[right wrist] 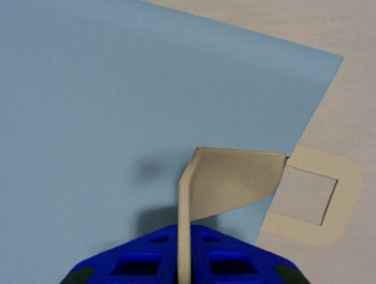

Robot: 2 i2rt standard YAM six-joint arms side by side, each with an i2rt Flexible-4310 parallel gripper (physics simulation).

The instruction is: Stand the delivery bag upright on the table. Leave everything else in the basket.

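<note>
The delivery bag (100, 110) shows in the right wrist view as a broad, smooth light-blue face with straight edges at the top and right. One beige handle (345, 190) sticks out past its right edge, over the table. A second beige handle (235, 182) stands up from the blue face toward the camera. My right gripper (185, 236) has blue fingers at the bottom centre, shut on this second handle, with its thin strap between them. The bag's far sides and left end are out of frame. The basket and my left gripper do not show in this view.
The pale, beige-grey table (350, 110) shows beyond the bag's top and right edges and through the opening of the right handle. Dark, soft shadows lie on the blue face near the fingers.
</note>
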